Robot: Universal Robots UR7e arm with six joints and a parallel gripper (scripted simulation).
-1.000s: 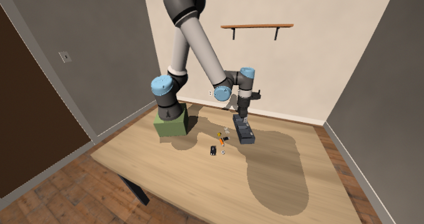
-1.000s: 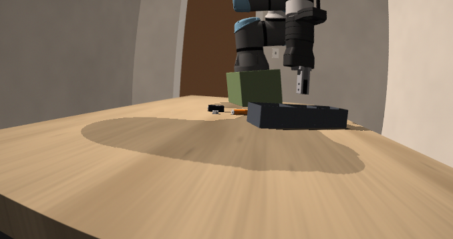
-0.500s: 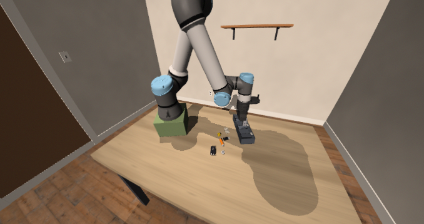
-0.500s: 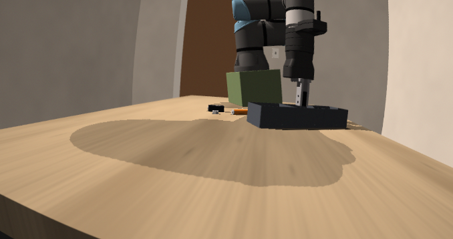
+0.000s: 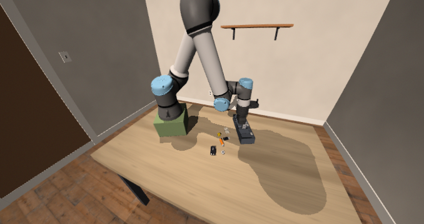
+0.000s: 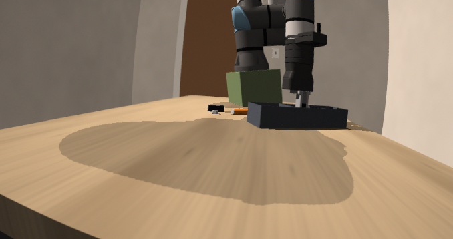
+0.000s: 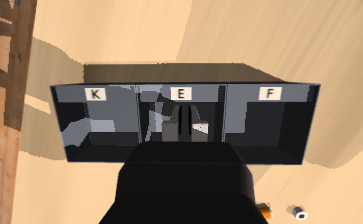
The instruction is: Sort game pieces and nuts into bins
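The dark bin row lies 1 cm below my hand and 1 cm behind it. Round my hand: white domino (10 cm behind, 6 cm to the right, 3 cm below); yellow die (13 cm behind, 12 cm to the right, 3 cm below); black USB stick (13 cm to the right, 7 cm behind, 3 cm below).
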